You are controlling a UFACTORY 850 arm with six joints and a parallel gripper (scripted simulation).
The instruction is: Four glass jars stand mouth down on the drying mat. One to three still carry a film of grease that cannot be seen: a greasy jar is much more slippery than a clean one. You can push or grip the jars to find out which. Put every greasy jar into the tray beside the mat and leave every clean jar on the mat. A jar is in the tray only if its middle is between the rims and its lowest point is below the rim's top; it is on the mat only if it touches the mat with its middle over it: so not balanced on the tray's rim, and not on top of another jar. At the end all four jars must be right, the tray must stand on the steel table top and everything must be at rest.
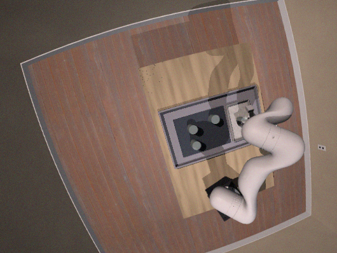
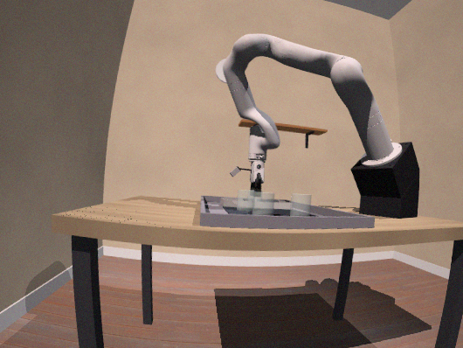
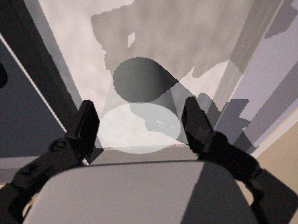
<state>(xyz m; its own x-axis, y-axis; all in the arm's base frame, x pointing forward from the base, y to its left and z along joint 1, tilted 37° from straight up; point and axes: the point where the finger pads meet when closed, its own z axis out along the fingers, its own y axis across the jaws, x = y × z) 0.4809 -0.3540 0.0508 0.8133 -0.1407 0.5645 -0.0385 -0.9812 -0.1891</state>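
Now: hand 5 cm above the pale tray. Round my hand: dark drying mat: 32 cm to the left, 6 cm below, 2 cm ahead; grey steel top: 21 cm to the left, 6 cm below, 3 cm ahead.
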